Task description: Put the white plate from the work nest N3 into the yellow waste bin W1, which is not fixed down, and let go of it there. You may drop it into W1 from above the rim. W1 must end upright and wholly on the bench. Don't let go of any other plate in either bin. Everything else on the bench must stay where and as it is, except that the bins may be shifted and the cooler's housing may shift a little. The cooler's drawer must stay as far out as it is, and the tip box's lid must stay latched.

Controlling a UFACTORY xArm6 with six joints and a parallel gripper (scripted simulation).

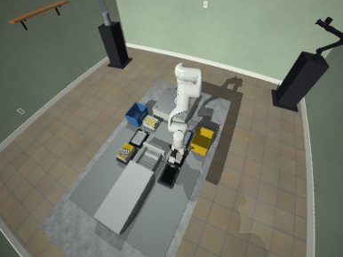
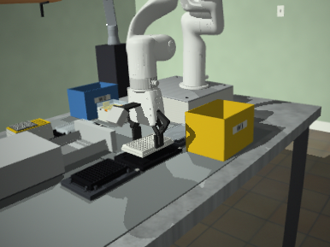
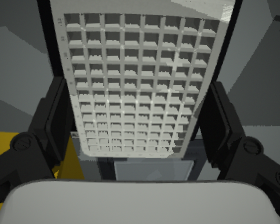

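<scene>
My hand is 4 cm above the black nest. The rest, counted from my hand: white plate (1 cm below); black plate (17 cm ahead, 3 cm below, 1 cm to the right); yellow bin W1 (16 cm behind, 15 cm to the left, 1 cm below).
</scene>
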